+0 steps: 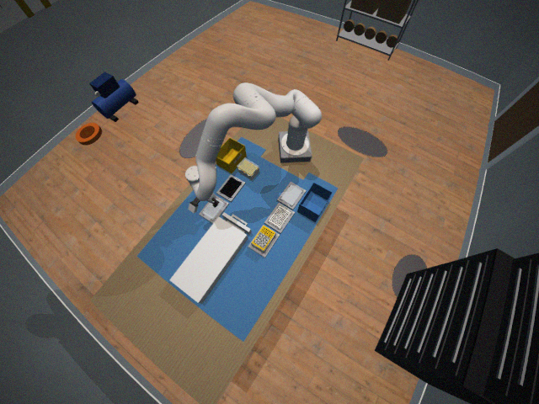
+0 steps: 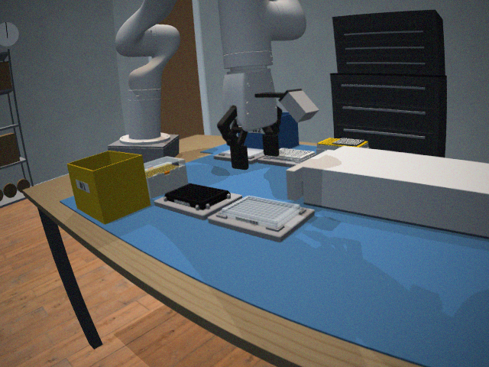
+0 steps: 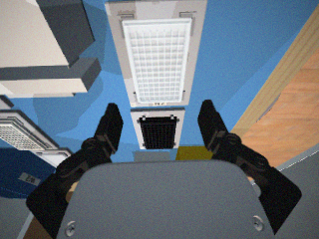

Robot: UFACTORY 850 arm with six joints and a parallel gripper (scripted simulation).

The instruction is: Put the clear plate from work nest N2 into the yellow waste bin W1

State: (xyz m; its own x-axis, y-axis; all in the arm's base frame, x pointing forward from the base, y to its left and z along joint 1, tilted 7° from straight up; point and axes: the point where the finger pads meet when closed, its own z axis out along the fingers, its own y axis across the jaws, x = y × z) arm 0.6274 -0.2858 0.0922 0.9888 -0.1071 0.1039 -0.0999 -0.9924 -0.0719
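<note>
Right now my hand is 10 cm above the clear plate. Round my hand: black plate 18 cm behind, 2 cm to the left, 10 cm below; then grey work nest 12 cm below; then long white cooler 21 cm ahead, 17 cm to the left, 9 cm below.
</note>
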